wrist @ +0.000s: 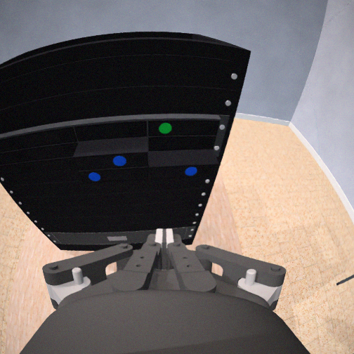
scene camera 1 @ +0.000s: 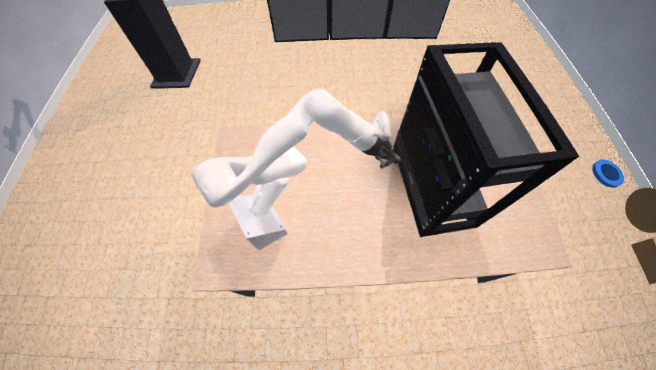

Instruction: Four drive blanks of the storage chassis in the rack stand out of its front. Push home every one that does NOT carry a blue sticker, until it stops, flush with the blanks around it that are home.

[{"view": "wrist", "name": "gripper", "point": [163,238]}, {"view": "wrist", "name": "black rack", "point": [87,174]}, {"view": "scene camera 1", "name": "black rack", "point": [468,113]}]
